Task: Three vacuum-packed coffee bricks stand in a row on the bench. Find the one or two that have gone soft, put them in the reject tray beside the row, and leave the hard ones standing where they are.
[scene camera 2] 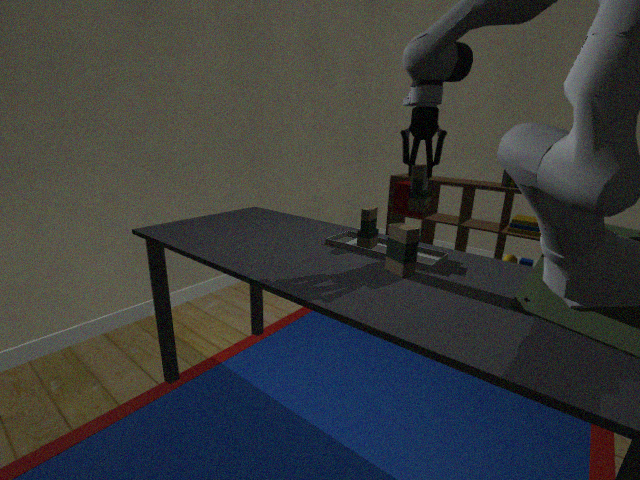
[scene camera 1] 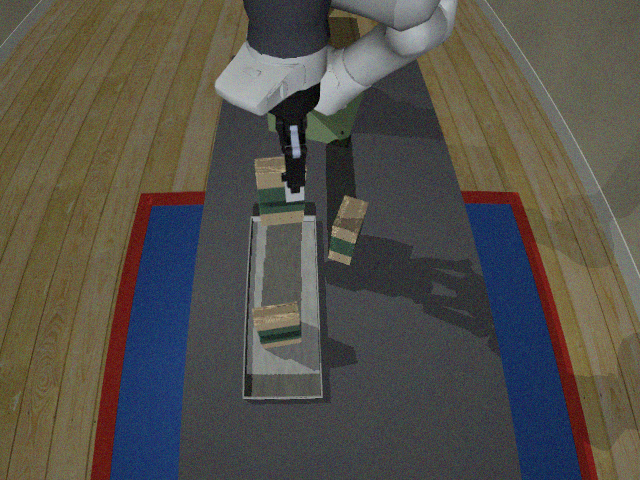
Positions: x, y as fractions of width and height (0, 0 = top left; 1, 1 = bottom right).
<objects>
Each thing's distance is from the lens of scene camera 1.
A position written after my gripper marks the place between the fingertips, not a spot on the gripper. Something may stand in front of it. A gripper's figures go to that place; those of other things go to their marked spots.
my gripper (scene camera 1: 0.46, 0.40): 62 cm
pale reject tray (scene camera 1: 0.44, 0.56): 80 cm
</objects>
